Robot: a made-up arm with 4 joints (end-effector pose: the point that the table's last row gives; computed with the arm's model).
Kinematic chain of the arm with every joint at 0, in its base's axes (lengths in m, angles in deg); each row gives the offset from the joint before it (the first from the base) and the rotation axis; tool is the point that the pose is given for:
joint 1: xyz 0 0 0.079 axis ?
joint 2: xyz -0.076 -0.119 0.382 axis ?
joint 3: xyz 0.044 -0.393 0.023 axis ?
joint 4: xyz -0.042 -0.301 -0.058 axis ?
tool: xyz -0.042 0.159 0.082
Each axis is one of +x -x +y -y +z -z.
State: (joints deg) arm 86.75 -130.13 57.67 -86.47
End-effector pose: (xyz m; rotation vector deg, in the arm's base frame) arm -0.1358 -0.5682 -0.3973 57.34 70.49 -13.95
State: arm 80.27 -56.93 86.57 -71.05
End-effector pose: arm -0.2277 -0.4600 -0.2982 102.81 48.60 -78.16
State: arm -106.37 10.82 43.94 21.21
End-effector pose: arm -0.0737 0.4965 0.5977 -63.43 16.10 -0.65
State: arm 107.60 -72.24 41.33 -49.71
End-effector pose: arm -0.1966 -0.2354 -0.6190 121.77 51.65 -5.03
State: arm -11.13 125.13 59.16 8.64
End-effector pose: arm 0.0082 -0.5198 0.5971 20.81 -96.97 73.37
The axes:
joint 1: +x
joint 2: -y
joint 3: +x
joint 4: +y

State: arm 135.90 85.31 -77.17 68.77
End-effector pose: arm -0.2341 0.0637 -0.6211 95.42 74.84 -47.73
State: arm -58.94 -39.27 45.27 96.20
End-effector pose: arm -0.0683 -0.0904 0.7181 17.19 117.04 -36.56
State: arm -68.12 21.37 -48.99 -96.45
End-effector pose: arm -0.1670 0.1237 0.8694 -85.54 -80.52 103.14
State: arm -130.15 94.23 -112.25 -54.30
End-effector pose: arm -0.2401 0.5363 0.2797 60.80 63.04 -47.89
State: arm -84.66 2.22 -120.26 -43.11
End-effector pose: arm -0.1668 0.4923 0.5907 145.20 -9.91 -56.34
